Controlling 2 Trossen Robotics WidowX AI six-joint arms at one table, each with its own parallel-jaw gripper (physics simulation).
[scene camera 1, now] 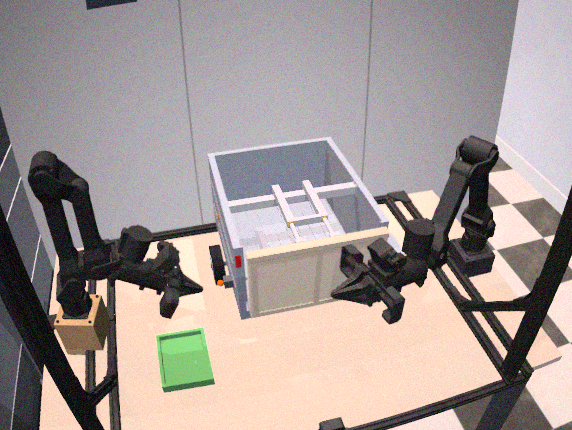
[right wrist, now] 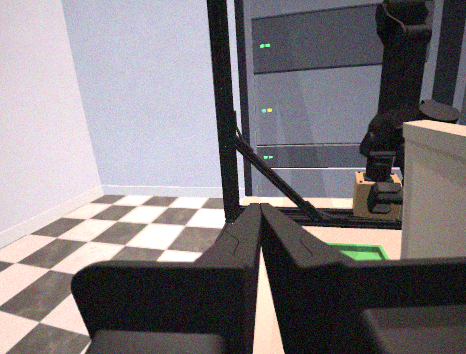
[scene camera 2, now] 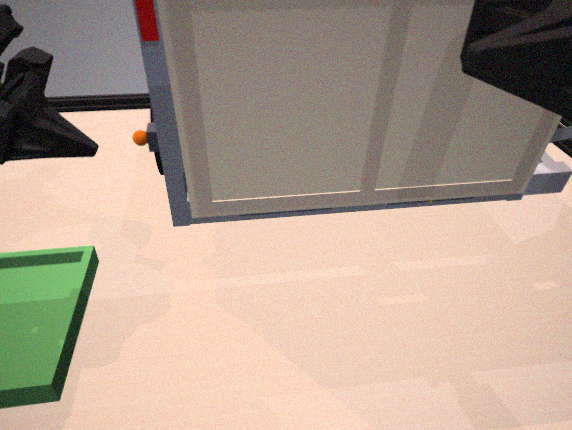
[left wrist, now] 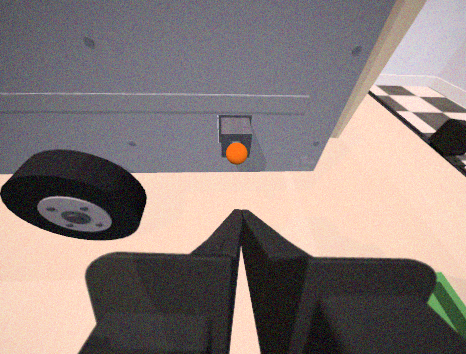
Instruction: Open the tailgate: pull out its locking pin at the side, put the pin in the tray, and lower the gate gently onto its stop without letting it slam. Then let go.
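Frame: origin at the left arm's base, x ahead, y left, z up, level; centimetres.
Where they show: left gripper, fingertip midpoint: (scene camera 1: pixel 202 289) (scene camera 2: pixel 96 151) (left wrist: pixel 240 216); right gripper, fingertip midpoint: (scene camera 1: pixel 331 295) (right wrist: pixel 258 211) (scene camera 2: pixel 469 61); left arm's base, link origin: (scene camera 1: pixel 77 309) (right wrist: pixel 377 178); right arm's base, link origin: (scene camera 1: pixel 472 247).
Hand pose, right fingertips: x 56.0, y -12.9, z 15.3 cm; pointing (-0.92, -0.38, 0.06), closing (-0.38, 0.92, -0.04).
Things, the pixels of their top centre, and the offset from my right fingertips.
- locking pin's orange ball head, top centre: (left wrist: pixel 237 144) (scene camera 2: pixel 139 131) (scene camera 1: pixel 220 280) dx -22.3, dy +19.9, dz -13.7 cm
- green tray, top centre: (scene camera 2: pixel 3 310) (right wrist: pixel 347 260) (scene camera 1: pixel 183 356) dx -31.4, dy +6.2, dz -24.0 cm
- black wheel, top centre: (left wrist: pixel 48 161) (scene camera 1: pixel 215 249) dx -24.2, dy +33.7, dz -15.8 cm
The beige tailgate (scene camera 1: pixel 285 282) (scene camera 2: pixel 290 100) (right wrist: pixel 435 195) stands upright at the front of the grey box body. The locking pin's orange ball head (scene camera 1: pixel 220 282) (scene camera 2: pixel 140 137) (left wrist: pixel 236 153) sticks out of a small block on the box's left side. The green tray (scene camera 1: pixel 210 370) (scene camera 2: pixel 75 325) (left wrist: pixel 452 305) (right wrist: pixel 384 251) lies on the table at the front left. My left gripper (scene camera 1: pixel 201 289) (scene camera 2: pixel 96 148) (left wrist: pixel 240 216) is shut and empty, a short way left of the pin. My right gripper (scene camera 1: pixel 334 295) (scene camera 2: pixel 464 64) (right wrist: pixel 258 211) is shut and empty, in front of the gate's right part.
The box body (scene camera 1: pixel 239 295) (scene camera 2: pixel 162 100) (left wrist: pixel 200 60) has a black wheel (scene camera 1: pixel 216 264) (left wrist: pixel 90 200) behind the pin and white bars (scene camera 1: pixel 280 200) inside. Dark frame rails (scene camera 1: pixel 435 412) edge the table. A wooden block (scene camera 1: pixel 82 330) (right wrist: pixel 362 197) is under the left arm's base.
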